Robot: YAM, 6 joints.
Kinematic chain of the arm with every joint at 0, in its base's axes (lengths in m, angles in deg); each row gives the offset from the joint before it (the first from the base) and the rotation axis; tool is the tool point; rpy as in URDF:
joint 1: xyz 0 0 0.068 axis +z
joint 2: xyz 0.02 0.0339 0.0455 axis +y
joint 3: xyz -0.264 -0.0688 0 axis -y
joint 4: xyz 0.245 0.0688 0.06 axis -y
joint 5: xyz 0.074 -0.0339 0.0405 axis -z
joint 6: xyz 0.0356 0 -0.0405 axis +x
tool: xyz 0 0 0 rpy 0 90 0
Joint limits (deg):
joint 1: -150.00..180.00
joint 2: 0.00..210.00
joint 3: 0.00..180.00
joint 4: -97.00..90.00
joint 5: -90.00..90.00
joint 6: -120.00..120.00
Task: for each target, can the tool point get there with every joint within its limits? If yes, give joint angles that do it. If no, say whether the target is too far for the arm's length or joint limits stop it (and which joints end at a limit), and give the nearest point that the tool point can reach.
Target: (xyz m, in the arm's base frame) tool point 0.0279 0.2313 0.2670
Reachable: yes | joints 87.34 60.60 26.91 38.84 28.74 -10.58
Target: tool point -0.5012 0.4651 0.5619
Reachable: no: too far | nearest point -0.3948 0.3664 0.4638 | short by 0.175 m
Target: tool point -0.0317 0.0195 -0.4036
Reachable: no: joint limits stop it (at a limit: joint 2) | nearest point -0.0635 0.0390 -0.3357 | short by 0.077 m
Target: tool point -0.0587 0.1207 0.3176
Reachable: yes | joints 130.41 33.38 25.64 29.92 70.52 -0.31
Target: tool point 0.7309 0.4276 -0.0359
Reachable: no: too far | nearest point 0.5488 0.3211 0.0022 | short by 0.214 m
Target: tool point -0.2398 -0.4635 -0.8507
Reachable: no: too far | nearest point -0.1661 -0.3211 -0.3623 | short by 0.514 m
